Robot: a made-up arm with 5 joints. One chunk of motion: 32 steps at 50 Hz.
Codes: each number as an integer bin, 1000 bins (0 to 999) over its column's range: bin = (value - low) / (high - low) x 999, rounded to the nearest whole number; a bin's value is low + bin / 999 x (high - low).
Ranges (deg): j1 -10..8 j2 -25..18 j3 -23..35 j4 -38..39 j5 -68..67
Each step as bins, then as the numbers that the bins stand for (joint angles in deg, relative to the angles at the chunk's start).
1 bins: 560 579 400 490 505
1 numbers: 0.09 -0.08 0.22 -0.23 0.24
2 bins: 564 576 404 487 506
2 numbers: 0.16 -0.21 0.46 -0.46 0.38
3 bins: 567 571 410 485 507
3 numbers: 0.22 -0.42 0.80 -0.62 0.51
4 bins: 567 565 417 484 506
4 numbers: 0.22 -0.68 1.21 -0.69 0.38
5 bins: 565 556 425 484 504
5 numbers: 0.18 -1.07 1.67 -0.69 0.11
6 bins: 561 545 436 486 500
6 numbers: 0.11 -1.54 2.31 -0.54 -0.43
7 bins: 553 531 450 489 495
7 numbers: -0.04 -2.14 3.13 -0.31 -1.11
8 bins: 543 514 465 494 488
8 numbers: -0.22 -2.88 4.00 0.08 -2.05
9 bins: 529 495 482 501 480
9 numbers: -0.47 -3.69 4.98 0.62 -3.14
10 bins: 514 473 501 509 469
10 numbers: -0.74 -4.64 6.09 1.23 -4.62
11 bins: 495 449 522 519 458
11 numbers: -1.08 -5.67 7.31 2.00 -6.11
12 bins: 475 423 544 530 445
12 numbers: -1.44 -6.79 8.58 2.85 -7.86
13 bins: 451 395 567 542 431
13 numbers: -1.87 -8.00 9.92 3.78 -9.76
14 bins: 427 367 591 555 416
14 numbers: -2.31 -9.20 11.31 4.78 -11.78
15 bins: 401 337 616 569 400
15 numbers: -2.77 -10.49 12.76 5.86 -13.95
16 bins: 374 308 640 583 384
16 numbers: -3.26 -11.74 14.16 6.94 -16.11
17 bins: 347 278 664 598 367
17 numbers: -3.75 -13.03 15.55 8.09 -18.41
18 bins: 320 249 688 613 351
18 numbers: -4.23 -14.28 16.94 9.25 -20.57
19 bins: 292 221 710 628 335
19 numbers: -4.74 -15.49 18.22 10.40 -22.73
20 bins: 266 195 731 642 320
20 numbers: -5.21 -16.61 19.44 11.48 -24.76
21 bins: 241 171 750 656 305
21 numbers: -5.66 -17.64 20.54 12.56 -26.78
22 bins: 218 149 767 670 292
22 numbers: -6.07 -18.59 21.53 13.64 -28.54
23 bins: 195 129 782 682 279
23 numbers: -6.49 -19.45 22.40 14.57 -30.30
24 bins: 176 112 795 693 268
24 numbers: -6.83 -20.18 23.16 15.41 -31.78
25 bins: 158 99 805 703 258
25 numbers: -7.15 -20.74 23.74 16.19 -33.14
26 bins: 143 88 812 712 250
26 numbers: -7.42 -21.21 24.14 16.88 -34.22
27 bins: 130 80 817 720 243
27 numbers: -7.66 -21.56 24.43 17.50 -35.16
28 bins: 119 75 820 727 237
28 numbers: -7.86 -21.77 24.61 18.04 -35.97
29 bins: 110 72 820 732 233
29 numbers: -8.02 -21.90 24.61 18.42 -36.51
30 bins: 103 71 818 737 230
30 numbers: -8.14 -21.94 24.49 18.81 -36.92
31 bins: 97 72 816 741 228
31 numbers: -8.25 -21.90 24.38 19.11 -37.19
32 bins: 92 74 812 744 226
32 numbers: -8.34 -21.81 24.14 19.35 -37.46
